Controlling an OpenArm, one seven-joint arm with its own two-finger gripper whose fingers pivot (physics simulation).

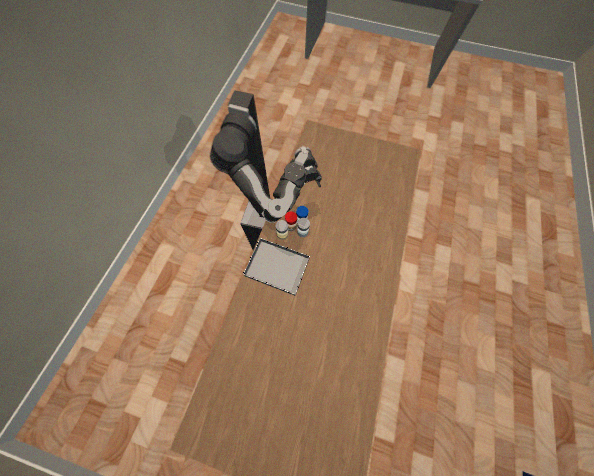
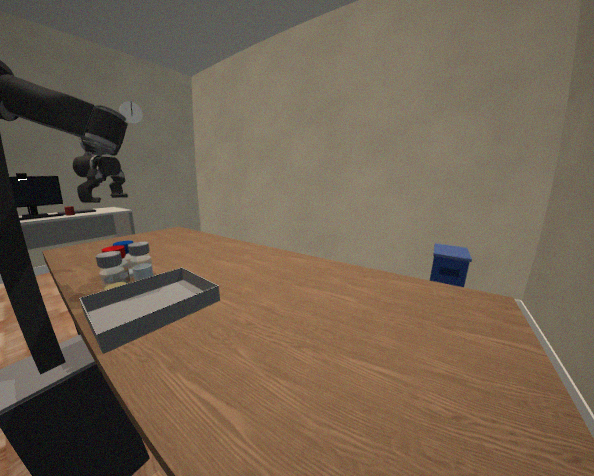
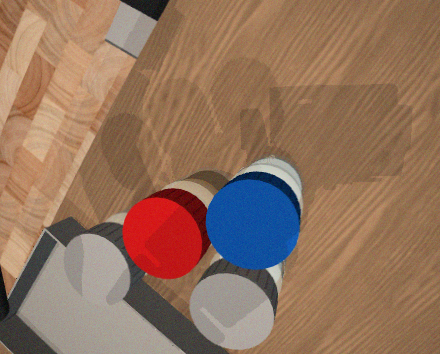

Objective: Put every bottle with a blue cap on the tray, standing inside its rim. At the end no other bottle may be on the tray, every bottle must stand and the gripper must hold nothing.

Labels:
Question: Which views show the grey tray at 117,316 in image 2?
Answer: Image 1, image 2 and image 3: all of them.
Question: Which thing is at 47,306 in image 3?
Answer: A grey tray.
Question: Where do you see a grey-capped bottle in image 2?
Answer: At 112,274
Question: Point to a red-capped bottle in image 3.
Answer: At 165,235

